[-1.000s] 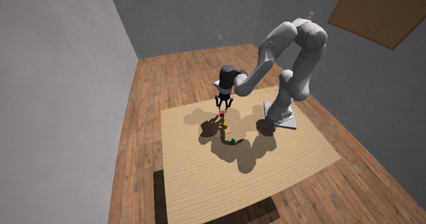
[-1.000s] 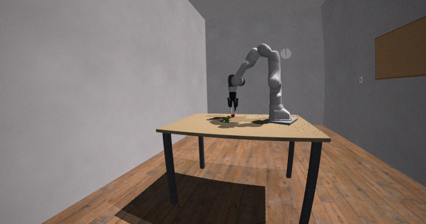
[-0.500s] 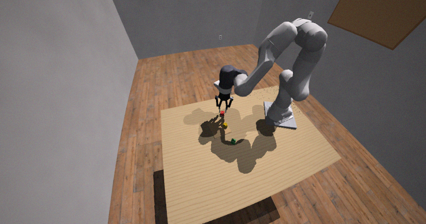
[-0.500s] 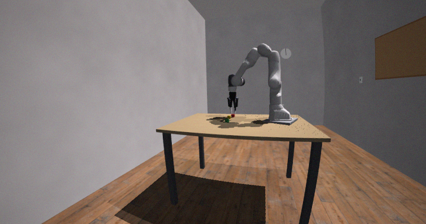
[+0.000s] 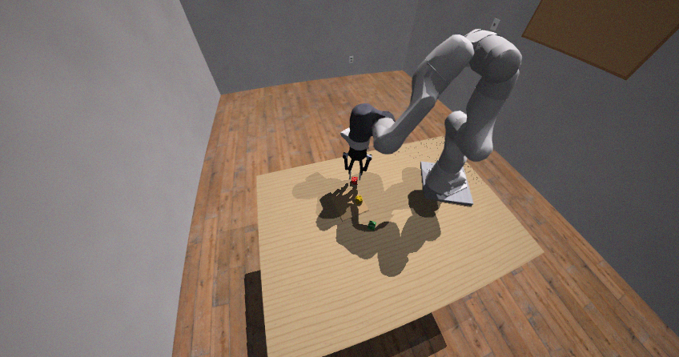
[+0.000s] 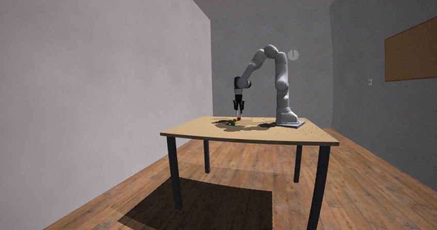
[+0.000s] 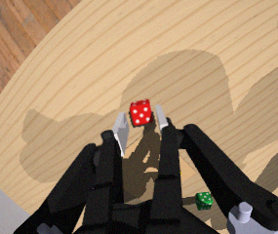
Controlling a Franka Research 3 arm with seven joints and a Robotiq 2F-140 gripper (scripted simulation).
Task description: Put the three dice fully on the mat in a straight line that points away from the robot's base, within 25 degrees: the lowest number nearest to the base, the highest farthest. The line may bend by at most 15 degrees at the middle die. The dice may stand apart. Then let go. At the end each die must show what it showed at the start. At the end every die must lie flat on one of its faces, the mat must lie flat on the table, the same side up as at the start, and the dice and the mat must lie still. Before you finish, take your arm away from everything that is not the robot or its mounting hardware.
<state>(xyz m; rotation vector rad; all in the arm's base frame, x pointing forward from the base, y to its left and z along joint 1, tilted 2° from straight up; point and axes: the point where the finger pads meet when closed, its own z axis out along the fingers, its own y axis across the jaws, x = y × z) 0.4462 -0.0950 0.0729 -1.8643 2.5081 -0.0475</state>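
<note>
The red die lies 6 cm below my hand. The rest, counted from my hand: yellow die: 1 cm ahead, 12 cm to the left, 5 cm below; then green die: 2 cm behind, 26 cm to the left, 6 cm below; then tan mat: 5 cm ahead, 12 cm to the left, 7 cm below.
</note>
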